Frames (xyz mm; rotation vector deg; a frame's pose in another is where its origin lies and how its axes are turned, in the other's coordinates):
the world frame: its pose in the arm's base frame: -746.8 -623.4 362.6 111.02 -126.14 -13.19
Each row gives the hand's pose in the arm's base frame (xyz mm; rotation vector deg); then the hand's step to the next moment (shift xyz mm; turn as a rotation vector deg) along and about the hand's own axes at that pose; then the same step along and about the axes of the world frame.
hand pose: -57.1 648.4 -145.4 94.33 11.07 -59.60
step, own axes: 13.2 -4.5 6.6 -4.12 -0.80 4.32
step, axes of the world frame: 8.1 -5.9 11.7 2.56 5.36 -0.99
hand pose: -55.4 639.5 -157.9 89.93 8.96 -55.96
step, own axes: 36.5 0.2 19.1 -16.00 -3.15 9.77
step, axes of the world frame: 28.8 -23.0 18.5 3.45 18.20 -4.25
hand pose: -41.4 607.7 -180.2 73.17 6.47 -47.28
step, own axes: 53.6 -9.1 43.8 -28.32 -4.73 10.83
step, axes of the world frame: 61.0 -29.8 16.2 0.04 29.89 -6.94
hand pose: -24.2 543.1 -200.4 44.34 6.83 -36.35
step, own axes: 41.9 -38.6 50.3 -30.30 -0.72 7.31
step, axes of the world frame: 74.4 -15.2 0.9 -5.57 29.65 -7.87
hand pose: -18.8 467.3 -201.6 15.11 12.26 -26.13
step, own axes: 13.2 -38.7 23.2 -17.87 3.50 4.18
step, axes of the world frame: 46.2 -0.5 -8.9 -6.87 16.38 -5.78
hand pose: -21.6 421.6 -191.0 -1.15 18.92 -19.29
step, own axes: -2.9 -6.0 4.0 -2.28 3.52 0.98
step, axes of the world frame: 5.4 3.7 -4.1 -3.87 1.42 -1.25
